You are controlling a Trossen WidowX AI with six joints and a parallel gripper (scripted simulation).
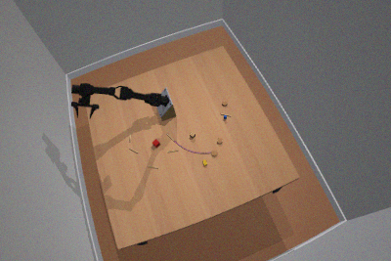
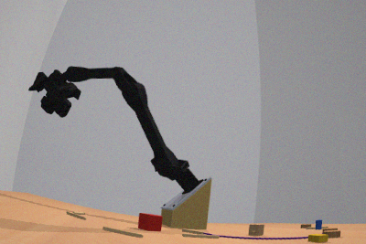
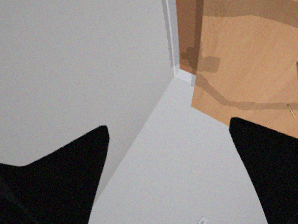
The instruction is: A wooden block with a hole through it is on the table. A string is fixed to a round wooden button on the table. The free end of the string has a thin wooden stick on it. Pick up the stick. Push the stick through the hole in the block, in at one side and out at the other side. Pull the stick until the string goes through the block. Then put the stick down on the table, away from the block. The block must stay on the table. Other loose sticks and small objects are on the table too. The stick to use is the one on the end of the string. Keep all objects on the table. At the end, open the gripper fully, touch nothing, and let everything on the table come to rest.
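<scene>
Right now my gripper tip is 300 mm short of the wooden block, 630 mm to the right of it and 310 mm above it. From my gripper tip the other things lie so: yellow piece: 520 mm ahead, 610 mm to the left, 320 mm below; then red cube: 240 mm ahead, 370 mm to the left, 310 mm below; then thin wooden stick: 250 mm ahead, 490 mm to the left, 320 mm below.
</scene>
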